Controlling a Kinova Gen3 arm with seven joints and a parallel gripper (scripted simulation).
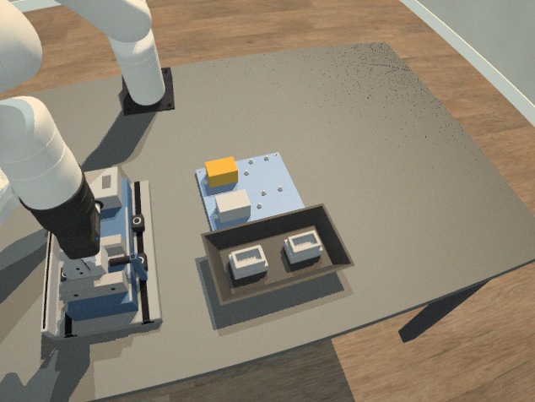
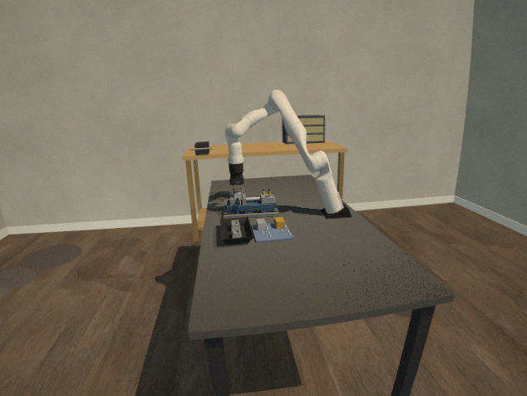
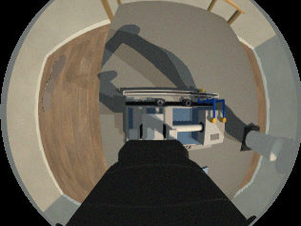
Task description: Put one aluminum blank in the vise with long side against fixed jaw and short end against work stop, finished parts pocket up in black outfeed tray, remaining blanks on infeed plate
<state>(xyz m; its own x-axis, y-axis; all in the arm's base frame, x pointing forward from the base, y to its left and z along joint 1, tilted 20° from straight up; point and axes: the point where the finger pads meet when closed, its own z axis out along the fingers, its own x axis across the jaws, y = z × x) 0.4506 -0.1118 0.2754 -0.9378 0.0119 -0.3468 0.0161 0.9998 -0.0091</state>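
My hand is 90 mm above the vise, 70 mm past it and 10 mm to the right of it. Round my hand: yellow brass blank 250 mm to the left, 200 mm behind, 100 mm below; plain gray blank 260 mm to the left, 110 mm behind, 100 mm below.
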